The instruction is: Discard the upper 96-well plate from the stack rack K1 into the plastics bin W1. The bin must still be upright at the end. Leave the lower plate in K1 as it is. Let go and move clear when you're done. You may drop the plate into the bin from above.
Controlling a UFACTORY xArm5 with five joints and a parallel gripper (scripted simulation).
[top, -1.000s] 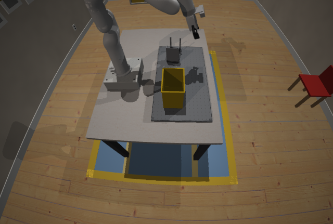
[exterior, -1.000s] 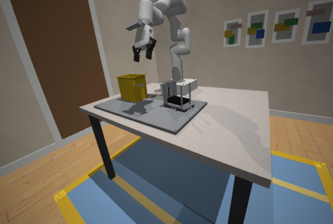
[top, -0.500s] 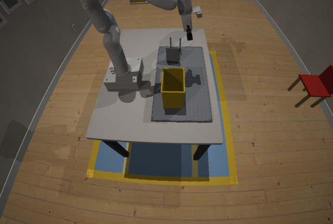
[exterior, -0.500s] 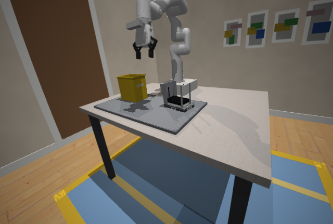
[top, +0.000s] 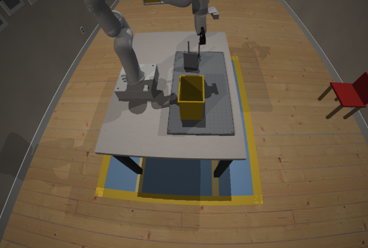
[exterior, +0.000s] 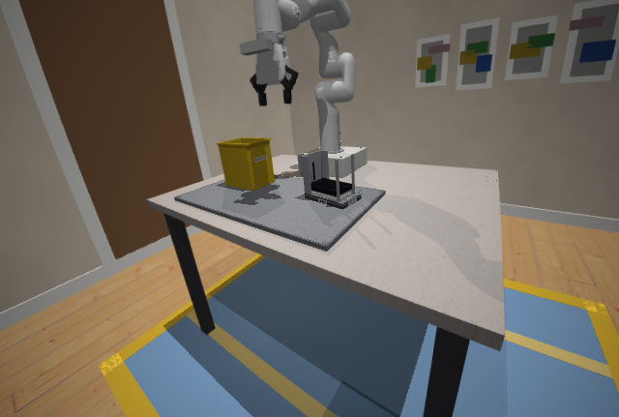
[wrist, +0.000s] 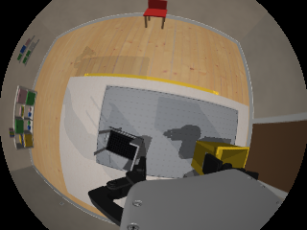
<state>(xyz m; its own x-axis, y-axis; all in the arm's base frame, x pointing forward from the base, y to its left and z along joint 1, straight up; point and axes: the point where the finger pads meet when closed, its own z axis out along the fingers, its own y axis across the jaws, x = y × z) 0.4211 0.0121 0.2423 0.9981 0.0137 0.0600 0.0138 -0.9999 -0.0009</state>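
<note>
Right now my hand is 27 cm above the dark 96-well plate, 15 cm to the right of it and 3 cm past it. Also, from my hand: yellow plastics bin W1 (24 cm to the right, 22 cm below, 8 cm behind); white well plate (29 cm below, 15 cm to the left, 3 cm behind).
</note>
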